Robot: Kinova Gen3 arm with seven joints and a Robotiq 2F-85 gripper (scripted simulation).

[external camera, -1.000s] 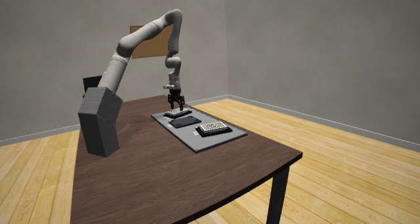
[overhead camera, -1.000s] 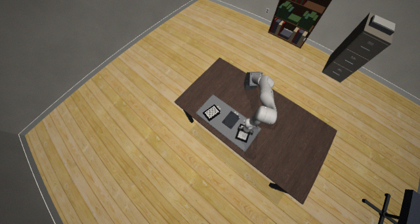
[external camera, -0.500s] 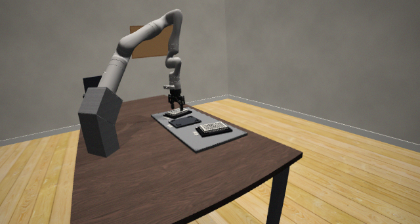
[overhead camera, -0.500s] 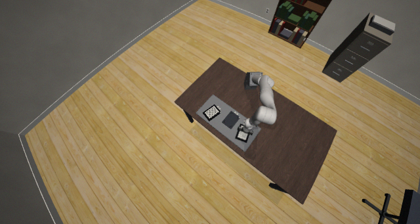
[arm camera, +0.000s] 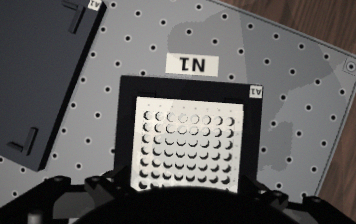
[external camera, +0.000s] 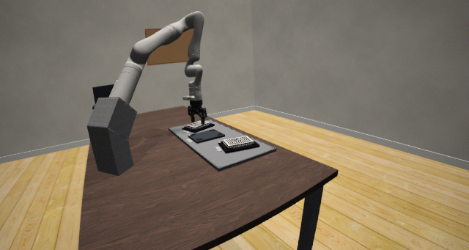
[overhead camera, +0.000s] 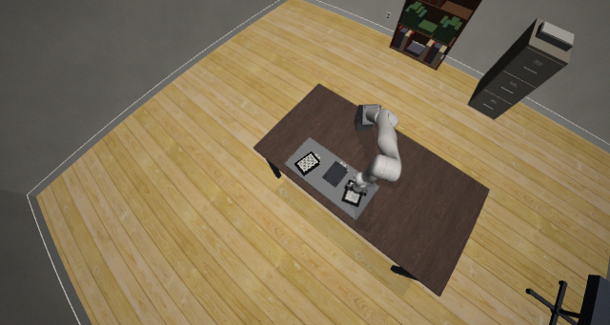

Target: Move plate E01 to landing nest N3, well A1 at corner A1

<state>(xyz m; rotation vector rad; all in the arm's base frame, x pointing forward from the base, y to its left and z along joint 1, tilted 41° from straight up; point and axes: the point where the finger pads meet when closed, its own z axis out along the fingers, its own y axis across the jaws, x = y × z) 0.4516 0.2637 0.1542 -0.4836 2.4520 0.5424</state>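
Now: the plate 10 mm below my hand. From my hand the other things lie so: plate nest N1 (30 mm below); N1 label (80 mm behind, 50 mm to the right, 30 mm below); A1 mark (80 mm behind, 150 mm to the right, 20 mm below).
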